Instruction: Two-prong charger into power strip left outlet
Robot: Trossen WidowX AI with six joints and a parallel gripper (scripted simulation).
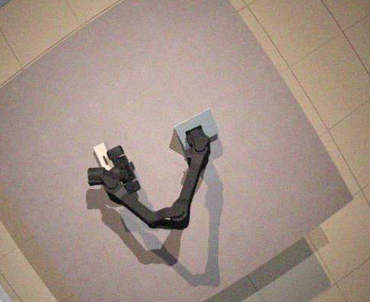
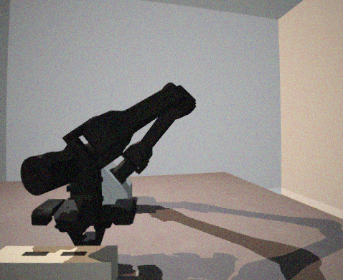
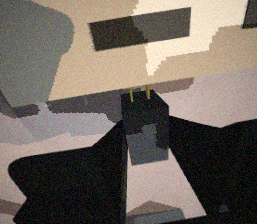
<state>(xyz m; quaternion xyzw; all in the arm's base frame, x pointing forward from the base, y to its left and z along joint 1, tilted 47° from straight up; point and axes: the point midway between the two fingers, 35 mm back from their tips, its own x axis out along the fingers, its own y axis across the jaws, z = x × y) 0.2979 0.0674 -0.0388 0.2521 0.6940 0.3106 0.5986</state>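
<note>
Right now the two-prong charger is 2 cm ahead of my gripper tip and 1 cm above it.
</note>
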